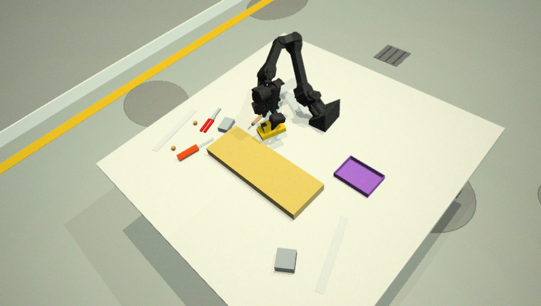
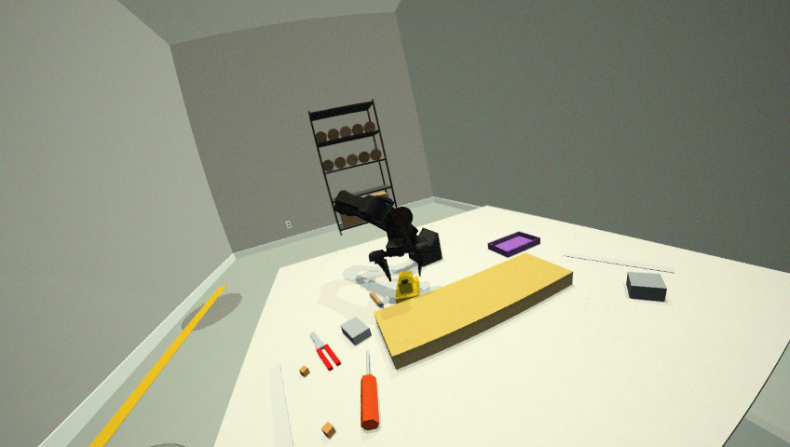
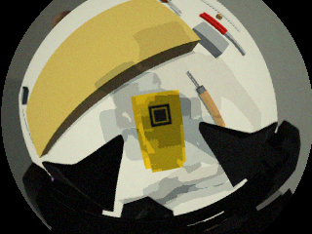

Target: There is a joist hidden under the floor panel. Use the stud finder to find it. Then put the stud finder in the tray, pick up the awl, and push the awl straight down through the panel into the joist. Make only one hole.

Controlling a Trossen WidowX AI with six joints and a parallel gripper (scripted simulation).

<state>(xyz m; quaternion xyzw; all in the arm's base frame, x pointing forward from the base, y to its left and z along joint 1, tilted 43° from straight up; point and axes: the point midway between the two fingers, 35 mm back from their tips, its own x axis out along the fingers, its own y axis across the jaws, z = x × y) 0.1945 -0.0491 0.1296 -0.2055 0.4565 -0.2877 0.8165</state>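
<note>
Right now the yellow stud finder is 10 mm below my gripper tip. Also, from my gripper tip: awl: 10 mm ahead, 100 mm to the right, 50 mm below; then grey block: 370 mm ahead, 520 mm to the left, 40 mm below; then purple tray: 80 mm behind, 460 mm to the left, 40 mm below.
</note>
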